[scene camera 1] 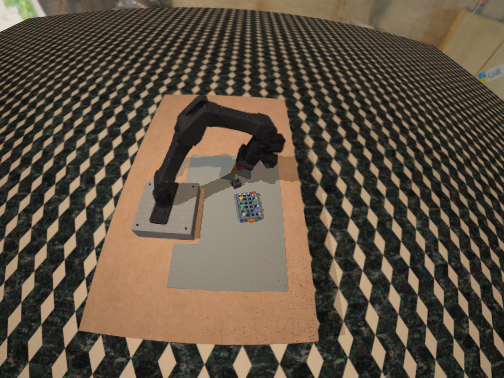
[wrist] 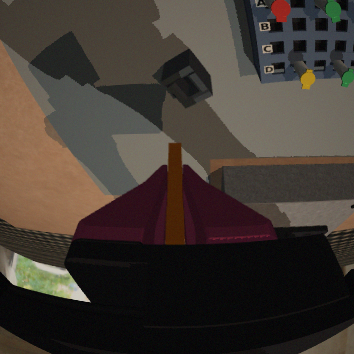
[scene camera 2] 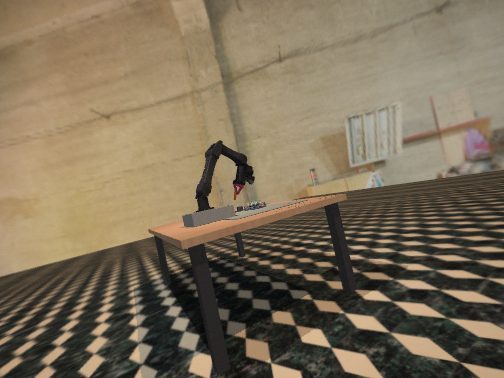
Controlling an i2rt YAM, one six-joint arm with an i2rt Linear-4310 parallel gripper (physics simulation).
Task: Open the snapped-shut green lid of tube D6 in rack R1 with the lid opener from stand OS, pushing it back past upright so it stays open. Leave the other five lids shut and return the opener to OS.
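Frame: origin at the arm's base, x right, y ahead, z up, level; centimetres.
Where they show: gripper, between the fingertips: [scene camera 1: 238,168] [wrist: 174,173] [scene camera 2: 237,194]; arm's base, origin of its link: [scene camera 1: 164,202] [wrist: 276,233] [scene camera 2: 204,210].
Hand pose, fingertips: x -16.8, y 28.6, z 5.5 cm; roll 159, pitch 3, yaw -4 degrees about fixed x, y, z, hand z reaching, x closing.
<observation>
Things, the pixels of their centre, and the offset from my fingertips. "spot": a spot on its surface instead. Level surfaces: height alone.
- orange lid opener, middle of its body: [wrist: 174,189] [scene camera 2: 235,194] dy -1.1, dx -0.1, dz +0.4 cm
- blue rack R1, middle of its body: [wrist: 336,36] [scene camera 1: 248,205] [scene camera 2: 254,203] dy +6.1, dx +12.3, dz -8.6 cm
- red lid, middle of its body: [wrist: 280,8] dy +7.6, dx +6.5, dz -7.1 cm
- yellow lid, middle of its body: [wrist: 307,78] dy +2.5, dx +9.8, dz -7.1 cm
- green D6 lid, middle of its body: [scene camera 1: 245,212] dy +5.0, dx +16.8, dz -6.3 cm
- grey mat, height of its surface: dz -11.8 cm
- wooden table, height of its surface: dz -12.1 cm
- orange tab, a spot on its surface: [scene camera 1: 249,220] spot: dy +6.9, dx +18.8, dz -9.6 cm
My gripper [wrist: 174,173] [scene camera 1: 239,169] [scene camera 2: 238,186] is shut on the orange lid opener [wrist: 174,197] [scene camera 2: 235,195], which points down and forward between the maroon fingers. It hangs above the grey mat, a little behind the dark stand OS [wrist: 184,79] [scene camera 1: 236,183], whose slot is empty. The blue rack R1 [wrist: 288,36] [scene camera 1: 238,211] lies beyond the stand. The wrist view shows a red lid [wrist: 281,10], a yellow lid [wrist: 307,79] and two green lids; column 6 is cut off there. The green D6 lid [scene camera 1: 244,214] is too small to judge.
The arm's grey base block [scene camera 1: 175,221] [wrist: 281,182] stands left of the grey mat [scene camera 1: 232,259] on the wooden table [scene camera 1: 130,300] [scene camera 2: 213,229]. The rack has an orange tab [scene camera 1: 249,220] at its near end.
</observation>
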